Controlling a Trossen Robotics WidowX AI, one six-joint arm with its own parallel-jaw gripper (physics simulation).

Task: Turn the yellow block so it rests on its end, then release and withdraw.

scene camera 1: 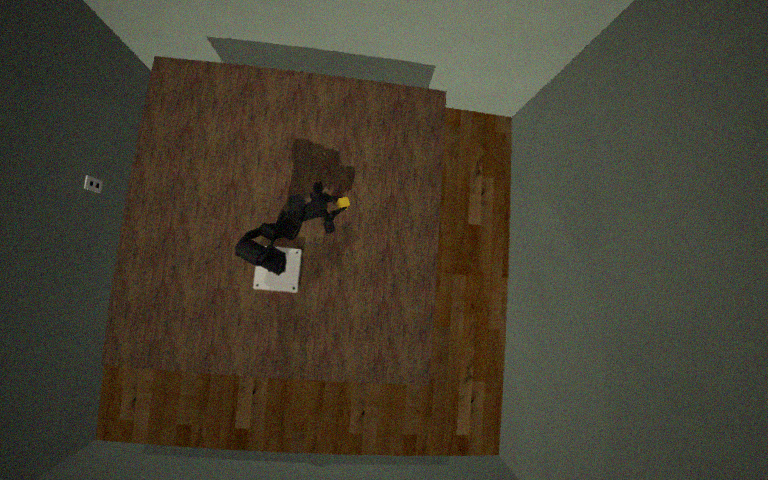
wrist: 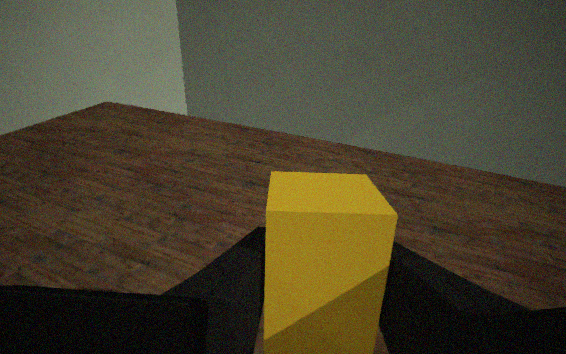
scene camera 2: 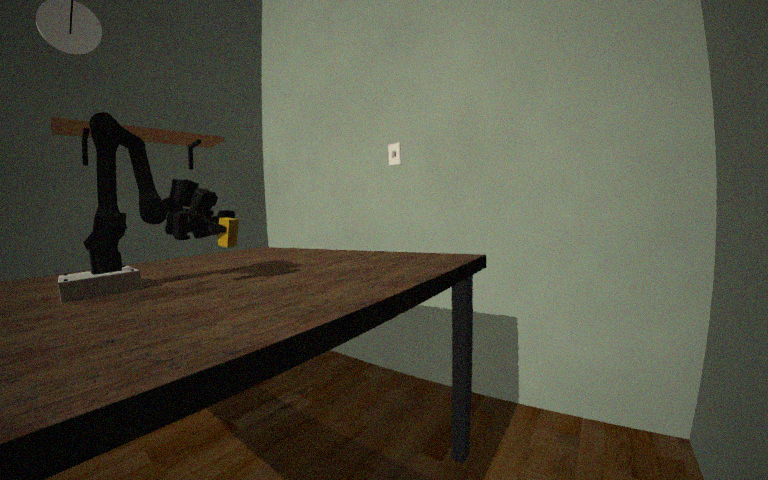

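The yellow block (scene camera 1: 343, 202) (scene camera 2: 227, 232) (wrist: 325, 270) is held in the air above the table, with its long side about upright in the scene camera 2 view. My gripper (scene camera 1: 340, 203) (scene camera 2: 225, 227) (wrist: 315, 241) is shut on the block, with one dark finger against each side in the wrist view. The gripper points outward and slightly downward from the arm. The block's lower end is out of the wrist view; in the scene camera 2 view it hangs apart from the table top.
The brown wooden table (scene camera 1: 368, 316) (scene camera 2: 339, 283) (wrist: 125, 200) lies below the block. The arm's white base plate (scene camera 1: 289, 277) (scene camera 2: 99, 287) stands on it. A wooden wall shelf (scene camera 2: 164, 135) with dark brackets is behind the arm. Shadows of the arm fall on the table.
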